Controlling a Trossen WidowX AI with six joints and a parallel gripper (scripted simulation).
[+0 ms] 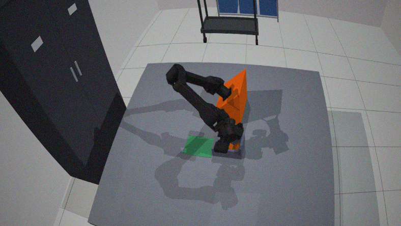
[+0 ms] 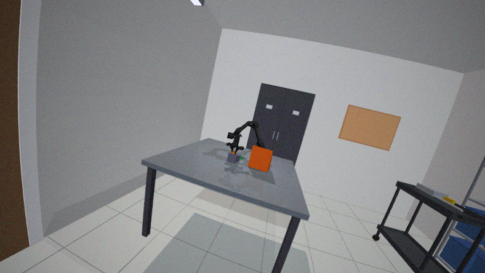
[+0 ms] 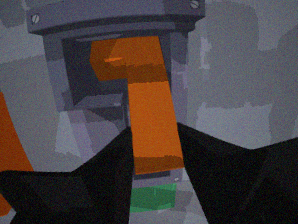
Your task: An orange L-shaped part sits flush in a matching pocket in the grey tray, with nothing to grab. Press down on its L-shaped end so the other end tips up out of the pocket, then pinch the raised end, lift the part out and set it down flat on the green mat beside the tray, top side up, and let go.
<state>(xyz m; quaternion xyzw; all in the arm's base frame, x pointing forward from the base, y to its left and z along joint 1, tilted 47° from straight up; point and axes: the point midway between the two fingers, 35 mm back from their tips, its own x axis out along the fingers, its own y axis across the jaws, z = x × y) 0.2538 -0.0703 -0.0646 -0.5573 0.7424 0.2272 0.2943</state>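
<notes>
My gripper tip is 140 mm to the left of the green mat, 80 mm above it and 40 mm past it. Also, from my gripper tip: orange L-shaped part 30 mm to the left, 30 mm below, 10 mm behind.
</notes>
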